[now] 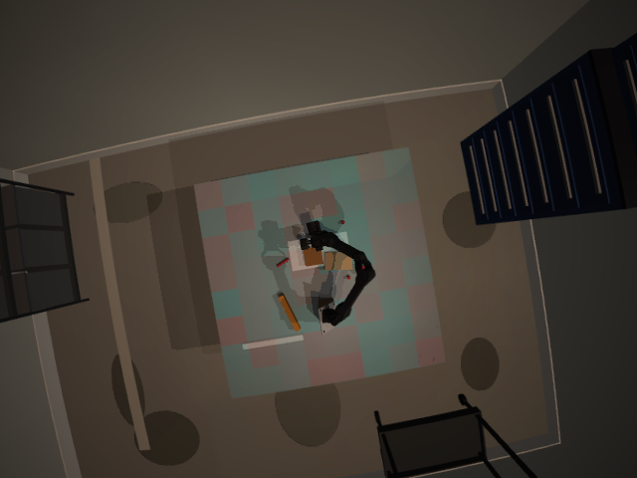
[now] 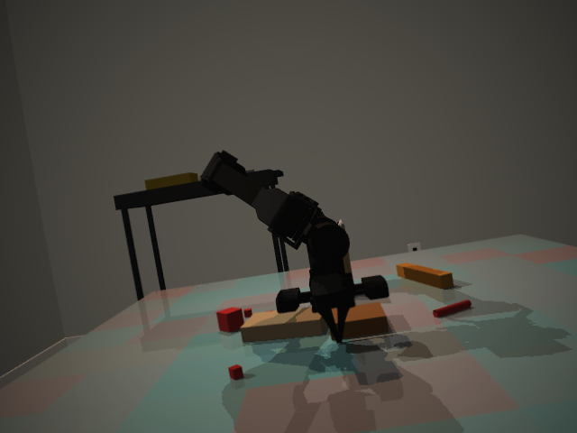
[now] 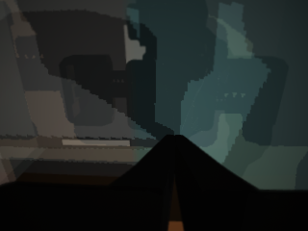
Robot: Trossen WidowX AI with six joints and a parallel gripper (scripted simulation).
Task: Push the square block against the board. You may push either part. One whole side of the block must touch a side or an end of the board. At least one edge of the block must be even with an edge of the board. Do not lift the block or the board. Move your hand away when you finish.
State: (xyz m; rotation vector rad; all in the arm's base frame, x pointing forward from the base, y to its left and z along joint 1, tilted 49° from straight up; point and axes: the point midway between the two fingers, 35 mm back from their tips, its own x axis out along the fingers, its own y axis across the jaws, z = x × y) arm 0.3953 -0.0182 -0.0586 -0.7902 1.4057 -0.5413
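The orange-brown square block lies 8 cm behind my gripper tip, 3 cm to the left of it and 1 cm above it. From my gripper tip the other things lie so: tan board (11 cm behind, 12 cm to the right, 1 cm above); long orange bar (40 cm behind, 18 cm to the left, 1 cm above); big red cube (17 cm behind, 25 cm to the right, 2 cm above).
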